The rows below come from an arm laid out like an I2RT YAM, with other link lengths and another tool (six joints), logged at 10 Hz.
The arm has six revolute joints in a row. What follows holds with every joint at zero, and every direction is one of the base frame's.
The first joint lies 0.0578 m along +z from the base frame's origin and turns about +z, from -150 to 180 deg.
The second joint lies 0.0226 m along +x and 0.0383 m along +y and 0.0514 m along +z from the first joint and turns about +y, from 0 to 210 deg.
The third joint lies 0.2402 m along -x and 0.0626 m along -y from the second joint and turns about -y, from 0 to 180 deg.
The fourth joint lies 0.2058 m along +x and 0.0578 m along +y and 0.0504 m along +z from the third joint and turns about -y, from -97 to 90 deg.
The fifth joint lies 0.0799 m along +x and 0.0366 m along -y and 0.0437 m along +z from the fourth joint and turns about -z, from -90 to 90 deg.
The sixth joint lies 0.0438 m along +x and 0.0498 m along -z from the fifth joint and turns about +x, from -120 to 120 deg.
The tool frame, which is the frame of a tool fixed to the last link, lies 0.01 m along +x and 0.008 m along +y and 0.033 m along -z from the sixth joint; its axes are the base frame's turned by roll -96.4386, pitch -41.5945 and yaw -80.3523 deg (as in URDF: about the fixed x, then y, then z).
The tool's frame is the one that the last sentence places.
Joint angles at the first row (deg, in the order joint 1, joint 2, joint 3, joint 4, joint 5, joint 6):
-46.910 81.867 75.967 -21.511 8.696 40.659
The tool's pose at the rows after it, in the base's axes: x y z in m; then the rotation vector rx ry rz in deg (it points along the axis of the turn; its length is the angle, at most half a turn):
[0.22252, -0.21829, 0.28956, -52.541, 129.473, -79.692]
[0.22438, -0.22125, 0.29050, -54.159, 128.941, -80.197]
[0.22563, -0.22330, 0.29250, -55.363, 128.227, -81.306]
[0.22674, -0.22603, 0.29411, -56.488, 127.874, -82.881]
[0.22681, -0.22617, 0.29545, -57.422, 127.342, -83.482]
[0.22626, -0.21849, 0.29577, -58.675, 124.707, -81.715]
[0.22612, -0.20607, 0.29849, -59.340, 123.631, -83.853]
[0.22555, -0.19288, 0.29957, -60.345, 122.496, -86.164]
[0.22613, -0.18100, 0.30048, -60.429, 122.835, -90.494]
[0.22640, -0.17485, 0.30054, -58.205, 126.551, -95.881]
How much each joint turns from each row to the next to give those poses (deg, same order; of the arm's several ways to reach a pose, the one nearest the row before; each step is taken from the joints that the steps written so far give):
-0.396 0.826 0.852 -0.181 0.096 -1.131
-0.096 0.822 0.923 0.220 -0.348 -1.298
-0.012 0.395 0.621 0.524 -0.026 -1.162
-0.006 0.439 0.561 0.676 0.502 -1.319
0.027 -0.033 0.186 0.214 -0.113 -0.801
0.387 -1.337 -1.336 0.254 -2.623 0.217
1.995 -2.588 -2.043 0.833 2.172 -0.309
2.249 -2.750 -2.478 1.117 2.465 -0.624
2.958 -2.421 -2.238 1.443 5.409 -0.851
2.734 -1.181 -1.052 0.460 8.386 -0.302

